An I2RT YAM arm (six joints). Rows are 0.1 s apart.
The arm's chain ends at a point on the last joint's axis. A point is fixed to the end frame.
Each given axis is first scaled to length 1.
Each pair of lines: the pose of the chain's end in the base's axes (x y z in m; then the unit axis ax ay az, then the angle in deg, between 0 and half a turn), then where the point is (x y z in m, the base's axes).
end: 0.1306 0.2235 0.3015 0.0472 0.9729 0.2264 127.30
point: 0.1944 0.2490 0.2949
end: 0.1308 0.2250 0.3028 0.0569 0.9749 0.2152 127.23
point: 0.1952 0.2489 0.2957
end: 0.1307 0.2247 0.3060 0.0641 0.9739 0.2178 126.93
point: 0.1954 0.2480 0.2993
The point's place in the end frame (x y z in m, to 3 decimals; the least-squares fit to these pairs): -0.027 0.014 0.062
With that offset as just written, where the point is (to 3 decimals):
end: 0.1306 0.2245 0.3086 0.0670 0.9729 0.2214 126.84
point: 0.195 0.248 0.302
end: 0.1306 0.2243 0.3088 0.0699 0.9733 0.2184 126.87
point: 0.195 0.247 0.302
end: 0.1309 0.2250 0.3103 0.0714 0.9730 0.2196 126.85
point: 0.196 0.248 0.304
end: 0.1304 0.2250 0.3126 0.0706 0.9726 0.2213 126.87
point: 0.195 0.248 0.306
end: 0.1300 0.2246 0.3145 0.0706 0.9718 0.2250 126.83
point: 0.195 0.248 0.308
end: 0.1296 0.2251 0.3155 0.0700 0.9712 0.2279 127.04
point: 0.194 0.248 0.309
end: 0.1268 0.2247 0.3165 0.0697 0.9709 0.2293 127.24
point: 0.191 0.248 0.310
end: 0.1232 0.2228 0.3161 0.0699 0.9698 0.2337 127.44
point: 0.188 0.247 0.310
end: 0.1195 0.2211 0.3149 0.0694 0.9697 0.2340 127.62
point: 0.184 0.245 0.308
